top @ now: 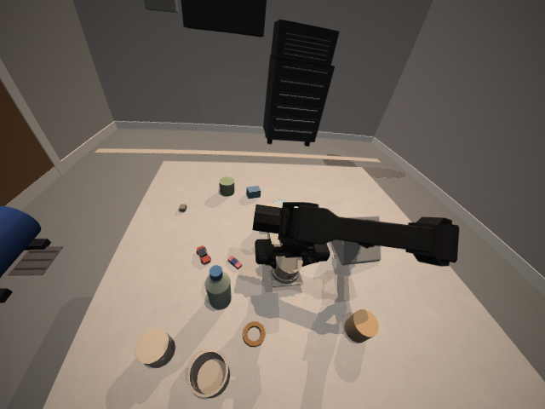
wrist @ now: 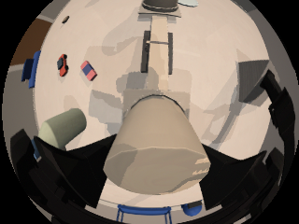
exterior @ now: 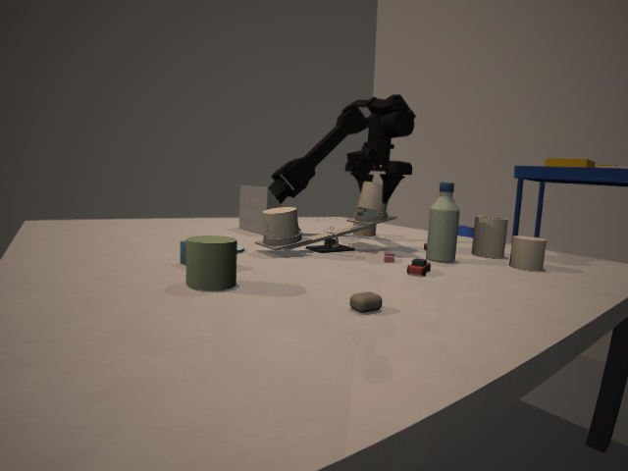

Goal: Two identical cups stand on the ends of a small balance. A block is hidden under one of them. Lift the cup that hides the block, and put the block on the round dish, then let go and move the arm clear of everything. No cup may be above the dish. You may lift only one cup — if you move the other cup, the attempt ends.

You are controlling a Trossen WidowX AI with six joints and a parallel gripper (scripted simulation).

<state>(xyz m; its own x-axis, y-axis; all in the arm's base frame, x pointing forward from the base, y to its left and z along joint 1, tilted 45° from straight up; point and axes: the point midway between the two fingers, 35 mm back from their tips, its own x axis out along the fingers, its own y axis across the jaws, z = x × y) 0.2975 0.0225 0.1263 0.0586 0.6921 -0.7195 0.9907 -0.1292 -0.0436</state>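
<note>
My gripper tip is now 130 mm to the left of the balance, 70 mm above it and 10 mm past it. The rest, counted from my gripper tip: bottle: 190 mm ahead, 10 mm to the left; beige cup: 20 mm to the left, 10 mm above; toy car: 240 mm ahead, 140 mm to the right, 100 mm below.
</note>
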